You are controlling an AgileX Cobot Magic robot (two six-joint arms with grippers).
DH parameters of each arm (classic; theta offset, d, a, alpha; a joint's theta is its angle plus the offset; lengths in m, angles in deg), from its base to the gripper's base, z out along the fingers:
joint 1: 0 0.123 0 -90
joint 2: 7.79 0 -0.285 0
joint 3: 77.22 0 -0.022 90
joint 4: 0 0.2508 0 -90
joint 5: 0 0 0.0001 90
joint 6: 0 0.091 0 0
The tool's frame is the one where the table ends.
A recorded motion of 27 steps. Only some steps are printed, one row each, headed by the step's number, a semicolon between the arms.
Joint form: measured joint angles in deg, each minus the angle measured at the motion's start. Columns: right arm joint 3, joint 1, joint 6, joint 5, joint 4, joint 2; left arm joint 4, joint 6, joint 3, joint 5, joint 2, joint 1.
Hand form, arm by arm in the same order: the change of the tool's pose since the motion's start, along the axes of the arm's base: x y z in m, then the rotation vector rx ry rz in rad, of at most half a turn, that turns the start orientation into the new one. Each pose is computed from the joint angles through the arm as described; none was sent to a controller.
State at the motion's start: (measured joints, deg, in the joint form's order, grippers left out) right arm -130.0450 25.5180 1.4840 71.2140 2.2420 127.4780; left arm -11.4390 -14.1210 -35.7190 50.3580 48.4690 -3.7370
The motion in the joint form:
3: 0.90 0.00 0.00 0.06 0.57 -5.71; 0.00 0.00 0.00 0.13 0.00 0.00
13: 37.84 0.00 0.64 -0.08 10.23 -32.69; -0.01 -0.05 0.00 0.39 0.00 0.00
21: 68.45 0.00 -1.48 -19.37 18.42 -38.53; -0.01 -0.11 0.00 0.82 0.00 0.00
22: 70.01 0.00 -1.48 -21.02 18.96 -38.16; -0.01 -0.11 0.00 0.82 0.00 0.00
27: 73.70 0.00 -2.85 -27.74 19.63 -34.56; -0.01 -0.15 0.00 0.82 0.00 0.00
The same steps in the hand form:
3: -0.0183 -0.0078 0.0432 0.0446 -0.0706 0.0018; -0.0002 0.0000 -0.0001 0.0001 0.0022 -0.0004
13: -0.1364 -0.0483 0.0540 0.1261 0.1595 0.0052; -0.0005 -0.0001 -0.0003 -0.0004 0.0068 -0.0006
21: -0.1794 -0.0614 -0.0492 0.1898 0.2910 -0.0837; -0.0011 -0.0001 -0.0007 -0.0006 0.0144 -0.0012
22: -0.1804 -0.0618 -0.0576 0.1926 0.2979 -0.0974; -0.0011 -0.0001 -0.0007 -0.0006 0.0144 -0.0012
27: -0.1752 -0.0615 -0.0905 0.1758 0.2982 -0.1219; -0.0011 -0.0001 -0.0007 -0.0010 0.0145 -0.0006

